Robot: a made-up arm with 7 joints.
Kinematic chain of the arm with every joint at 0, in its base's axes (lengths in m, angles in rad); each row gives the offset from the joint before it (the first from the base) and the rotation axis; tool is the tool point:
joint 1: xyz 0 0 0.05 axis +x
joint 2: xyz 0.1 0.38 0 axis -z
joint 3: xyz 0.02 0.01 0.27 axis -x
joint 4: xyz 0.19 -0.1 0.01 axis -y
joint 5: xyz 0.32 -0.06 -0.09 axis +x
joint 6: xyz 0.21 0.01 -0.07 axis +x
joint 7: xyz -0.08 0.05 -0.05 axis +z
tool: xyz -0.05 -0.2 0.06
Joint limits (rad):
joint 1: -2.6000..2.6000
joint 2: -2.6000..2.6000
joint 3: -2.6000..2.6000
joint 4: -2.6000..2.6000
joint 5: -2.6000..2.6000
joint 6: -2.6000..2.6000
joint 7: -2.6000..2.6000
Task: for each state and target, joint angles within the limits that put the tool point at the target. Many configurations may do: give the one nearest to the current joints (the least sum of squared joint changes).
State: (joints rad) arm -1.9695 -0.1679 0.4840 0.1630 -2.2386 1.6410 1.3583
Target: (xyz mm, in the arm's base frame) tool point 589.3 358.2 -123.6
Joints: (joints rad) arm -2.6000 0.4438 0.3630 -0.2274 -2.2374 1.6270 0.4497
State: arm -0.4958 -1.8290 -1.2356 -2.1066 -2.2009 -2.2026 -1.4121
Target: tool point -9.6 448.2 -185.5
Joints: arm -0.3680 -1.6941 -1.0900 -1.9695 -2.2368 -2.2116 -1.4870
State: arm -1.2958 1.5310 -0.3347 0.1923 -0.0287 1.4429 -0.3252
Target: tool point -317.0 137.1 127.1
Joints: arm -1.5037 2.0228 -0.1228 0.3865 -0.1479 1.3559 -0.5397
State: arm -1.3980 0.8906 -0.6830 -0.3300 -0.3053 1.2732 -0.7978
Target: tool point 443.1 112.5 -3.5
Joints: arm -1.2612 0.6316 -0.6786 -0.0246 -0.2328 1.2074 -1.3163
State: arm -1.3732 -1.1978 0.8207 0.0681 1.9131 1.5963 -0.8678
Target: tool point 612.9 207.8 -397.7
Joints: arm -1.4932 -0.3505 0.9612 -0.1614 1.5980 1.3924 -0.4309
